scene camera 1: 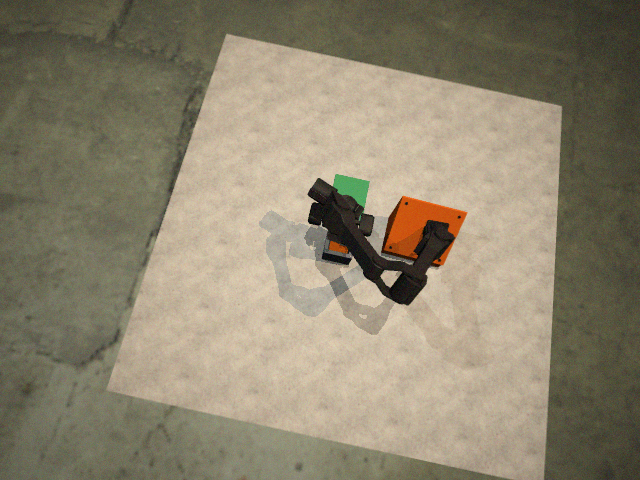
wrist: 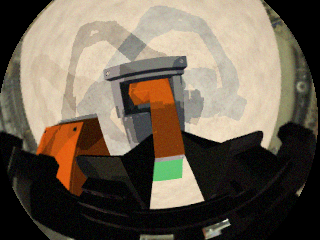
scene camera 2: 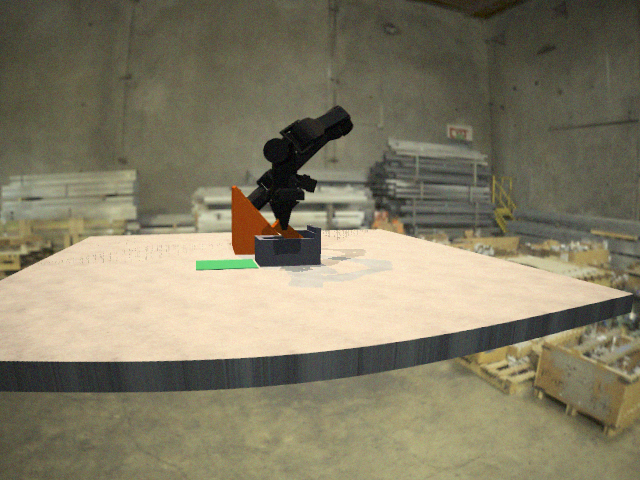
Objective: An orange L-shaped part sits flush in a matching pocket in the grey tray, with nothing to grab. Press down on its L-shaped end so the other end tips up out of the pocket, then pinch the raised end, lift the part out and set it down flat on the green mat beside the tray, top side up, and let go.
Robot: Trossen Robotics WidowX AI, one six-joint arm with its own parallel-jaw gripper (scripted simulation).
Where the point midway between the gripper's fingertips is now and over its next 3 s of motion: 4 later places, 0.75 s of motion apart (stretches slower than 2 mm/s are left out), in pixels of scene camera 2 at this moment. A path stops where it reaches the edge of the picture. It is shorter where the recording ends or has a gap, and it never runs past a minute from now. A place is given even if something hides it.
My gripper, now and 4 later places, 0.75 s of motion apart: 283,229; 282,214; 283,202; 255,201; 217,201
